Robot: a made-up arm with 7 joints. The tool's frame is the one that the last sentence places.
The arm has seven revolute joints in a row. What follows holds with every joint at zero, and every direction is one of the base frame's. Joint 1 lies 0.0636 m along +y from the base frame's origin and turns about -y. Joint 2 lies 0.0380 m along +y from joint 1 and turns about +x. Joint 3 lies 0.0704 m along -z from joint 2 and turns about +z. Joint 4 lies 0.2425 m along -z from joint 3 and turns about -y. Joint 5 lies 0.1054 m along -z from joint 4 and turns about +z. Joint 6 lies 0.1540 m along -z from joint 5 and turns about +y. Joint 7 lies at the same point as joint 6 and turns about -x. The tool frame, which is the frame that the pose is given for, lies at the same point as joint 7; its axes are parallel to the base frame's.
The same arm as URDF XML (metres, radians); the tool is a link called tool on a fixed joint. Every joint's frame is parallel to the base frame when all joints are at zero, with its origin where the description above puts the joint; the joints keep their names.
<robot name="arm">
<joint name="joint 1" type="continuous"><parent link="base"/><child link="link1"/><origin xyz="0 0.0636 0" rpy="0 0 0"/><axis xyz="0 -1 0"/></joint>
<joint name="joint 2" type="continuous"><parent link="link1"/><child link="link2"/><origin xyz="0 0.038 0" rpy="0 0 0"/><axis xyz="1 0 0"/></joint>
<joint name="joint 3" type="continuous"><parent link="link2"/><child link="link3"/><origin xyz="0 0 -0.0704" rpy="0 0 0"/><axis xyz="0 0 1"/></joint>
<joint name="joint 4" type="continuous"><parent link="link3"/><child link="link4"/><origin xyz="0 0 -0.2425" rpy="0 0 0"/><axis xyz="0 -1 0"/></joint>
<joint name="joint 5" type="continuous"><parent link="link4"/><child link="link5"/><origin xyz="0 0 -0.1054" rpy="0 0 0"/><axis xyz="0 0 1"/></joint>
<joint name="joint 6" type="continuous"><parent link="link5"/><child link="link6"/><origin xyz="0 0 -0.154" rpy="0 0 0"/><axis xyz="0 1 0"/></joint>
<joint name="joint 7" type="continuous"><parent link="link6"/><child link="link7"/><origin xyz="0 0 0" rpy="0 0 0"/><axis xyz="-1 0 0"/></joint>
<joint name="tool_joint" type="fixed"><parent link="link7"/><child link="tool"/><origin xyz="0 0 0" rpy="0 0 0"/></joint>
<link name="base"/>
<link name="link1"/>
<link name="link2"/>
<link name="link3"/>
<link name="link4"/>
<link name="link5"/>
<link name="link6"/>
<link name="link7"/>
<link name="tool"/>
</robot>

